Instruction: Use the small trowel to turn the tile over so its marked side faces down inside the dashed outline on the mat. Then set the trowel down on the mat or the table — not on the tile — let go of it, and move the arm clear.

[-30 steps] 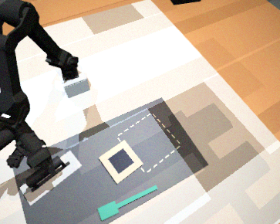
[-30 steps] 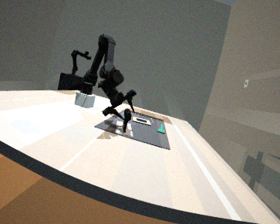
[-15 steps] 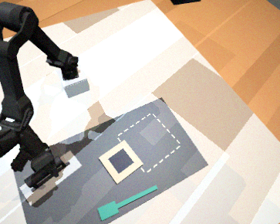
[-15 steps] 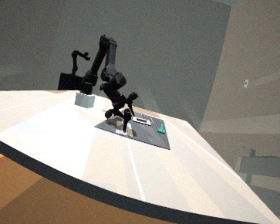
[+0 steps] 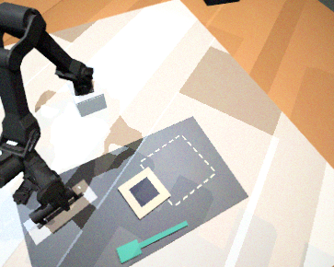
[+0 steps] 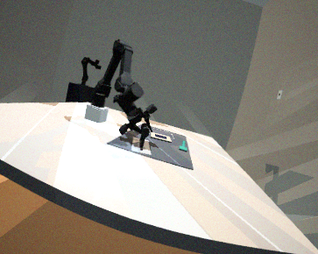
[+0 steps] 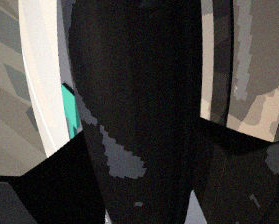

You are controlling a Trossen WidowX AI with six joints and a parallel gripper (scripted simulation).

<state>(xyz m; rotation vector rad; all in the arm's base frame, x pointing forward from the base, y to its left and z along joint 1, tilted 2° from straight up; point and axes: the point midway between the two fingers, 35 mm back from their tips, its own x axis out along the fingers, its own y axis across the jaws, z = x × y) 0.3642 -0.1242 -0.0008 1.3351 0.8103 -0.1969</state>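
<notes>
My gripper tip is now 1 cm short of the mat, 18 cm to the right of it and 7 cm above it. The rest, counted from my gripper tip: trowel: 15 cm ahead, 18 cm to the left, 4 cm below; then tile: 1 cm ahead, 22 cm to the left, 4 cm below.
</notes>
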